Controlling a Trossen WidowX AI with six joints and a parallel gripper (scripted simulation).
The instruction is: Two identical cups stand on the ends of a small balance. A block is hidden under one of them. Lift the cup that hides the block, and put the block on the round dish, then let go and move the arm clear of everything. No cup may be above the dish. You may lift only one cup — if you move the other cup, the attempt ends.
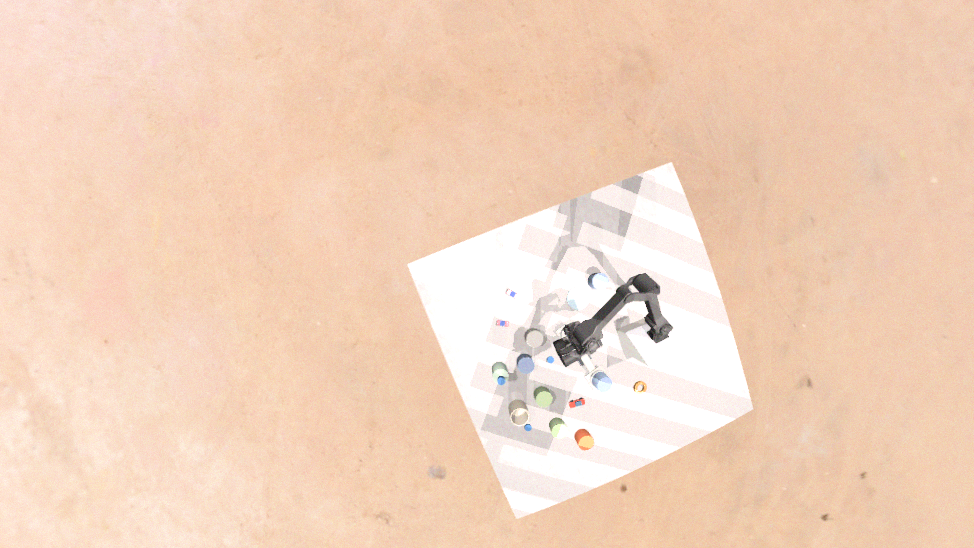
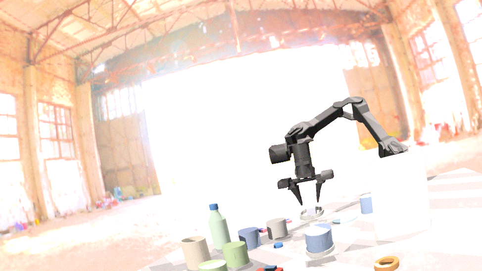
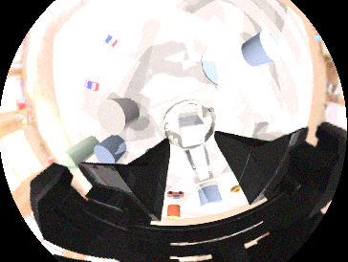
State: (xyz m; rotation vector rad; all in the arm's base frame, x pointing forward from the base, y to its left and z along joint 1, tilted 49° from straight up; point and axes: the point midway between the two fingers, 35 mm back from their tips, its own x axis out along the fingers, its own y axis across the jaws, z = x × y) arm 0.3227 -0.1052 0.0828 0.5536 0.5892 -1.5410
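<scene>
Right now my gripper tip is 2 cm above the pale block. Also, from my gripper tip: bottle 33 cm ahead, 4 cm to the left; beige cup 32 cm ahead, 24 cm to the left, 7 cm below; round light blue dish 11 cm to the right, 11 cm below, 11 cm behind.
</scene>
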